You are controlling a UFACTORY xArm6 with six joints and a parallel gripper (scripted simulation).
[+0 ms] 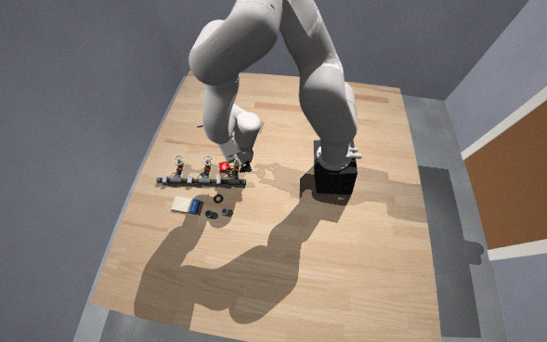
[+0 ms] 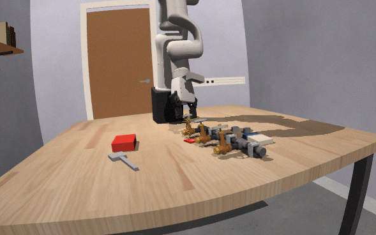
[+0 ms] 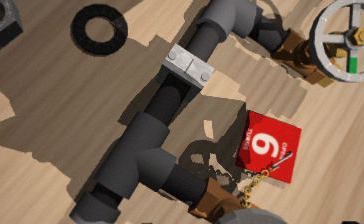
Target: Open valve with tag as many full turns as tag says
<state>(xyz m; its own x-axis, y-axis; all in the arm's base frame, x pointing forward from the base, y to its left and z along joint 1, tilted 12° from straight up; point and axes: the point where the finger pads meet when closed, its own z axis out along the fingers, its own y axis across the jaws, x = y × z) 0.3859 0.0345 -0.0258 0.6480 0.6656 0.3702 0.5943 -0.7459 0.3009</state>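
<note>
My gripper is now 80 mm short of the red tag, 10 mm to the left of it and 80 mm above it. From my hand the other things lie so: grey hammer-like tool (210 mm ahead, 250 mm to the right, 80 mm below); then grey box (190 mm ahead, 210 mm to the left, 70 mm below); then red box (50 mm ahead, 250 mm to the right, 70 mm below).
</note>
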